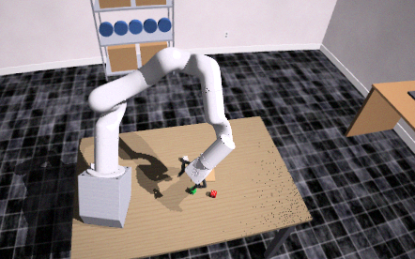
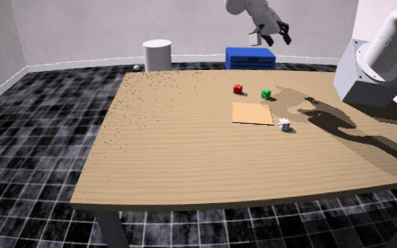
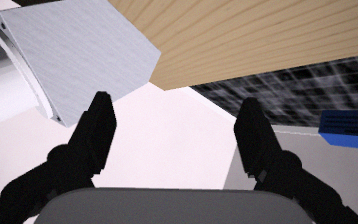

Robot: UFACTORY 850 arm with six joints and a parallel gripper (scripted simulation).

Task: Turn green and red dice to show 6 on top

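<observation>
The red die lies 20 cm below my hand, 16 cm ahead of it and 1 cm to the left of it. Also, from my hand: tan mat 22 cm below, 18 cm to the left, 16 cm ahead; green die 20 cm below, 6 cm to the left, 6 cm ahead; white die 29 cm to the left, 20 cm below, 8 cm ahead.
</observation>
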